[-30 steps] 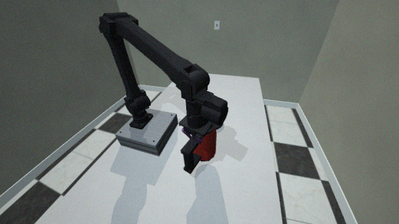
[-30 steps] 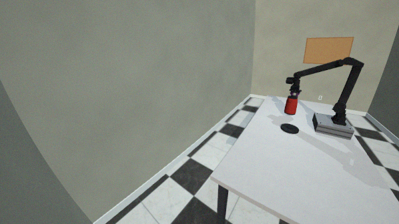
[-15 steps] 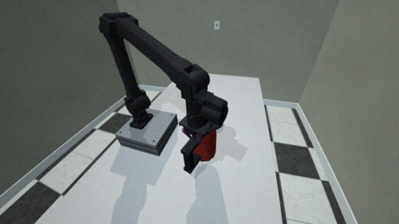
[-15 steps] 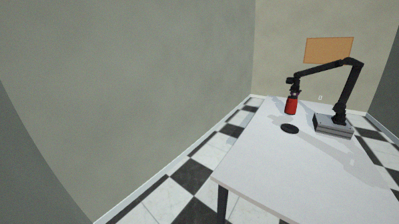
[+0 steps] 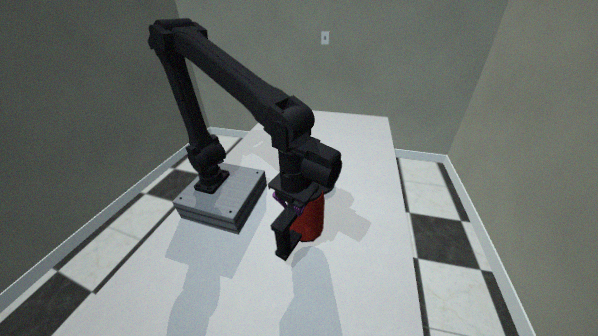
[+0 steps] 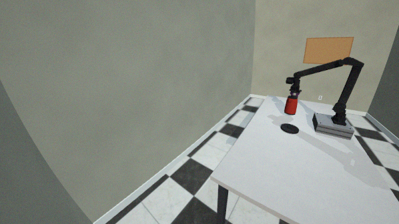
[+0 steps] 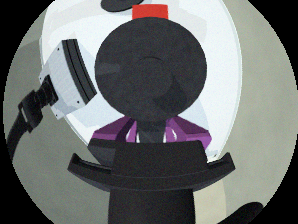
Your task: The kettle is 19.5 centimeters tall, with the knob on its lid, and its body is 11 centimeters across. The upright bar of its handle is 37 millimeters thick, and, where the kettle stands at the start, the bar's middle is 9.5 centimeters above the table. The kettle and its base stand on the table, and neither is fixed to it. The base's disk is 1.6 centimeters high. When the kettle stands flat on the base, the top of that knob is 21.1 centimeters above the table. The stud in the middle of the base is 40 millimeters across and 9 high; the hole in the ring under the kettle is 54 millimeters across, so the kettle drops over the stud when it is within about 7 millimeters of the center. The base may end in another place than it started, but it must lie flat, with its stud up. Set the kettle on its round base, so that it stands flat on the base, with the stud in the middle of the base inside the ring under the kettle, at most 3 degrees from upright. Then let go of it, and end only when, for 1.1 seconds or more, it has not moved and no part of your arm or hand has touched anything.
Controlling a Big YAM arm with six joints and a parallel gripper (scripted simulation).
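Right now the red kettle is 1 cm ahead of my hand, 3 cm to the left of it and 5 cm below it. Round my hand: round black base (32 cm to the left, 19 cm below).
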